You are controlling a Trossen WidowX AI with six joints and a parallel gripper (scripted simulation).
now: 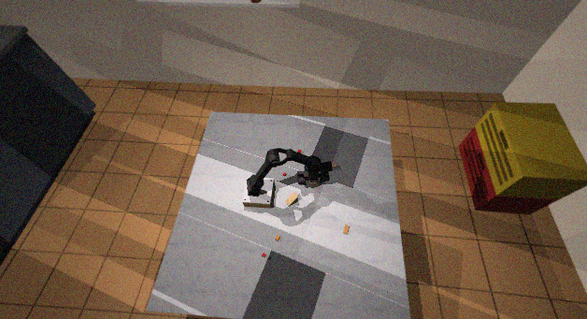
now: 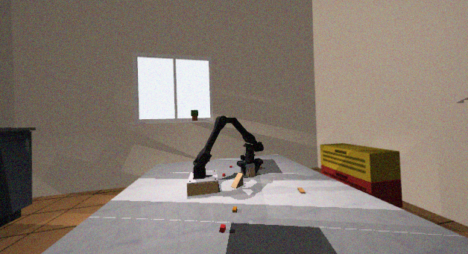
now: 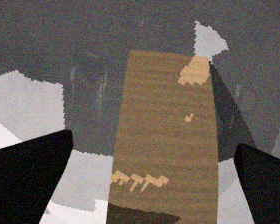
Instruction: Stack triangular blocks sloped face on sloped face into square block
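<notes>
The triangular block is right at my gripper tip. Also, from my gripper tip: orange cube: 16 cm behind, 36 cm to the right, 1 cm below.
</notes>
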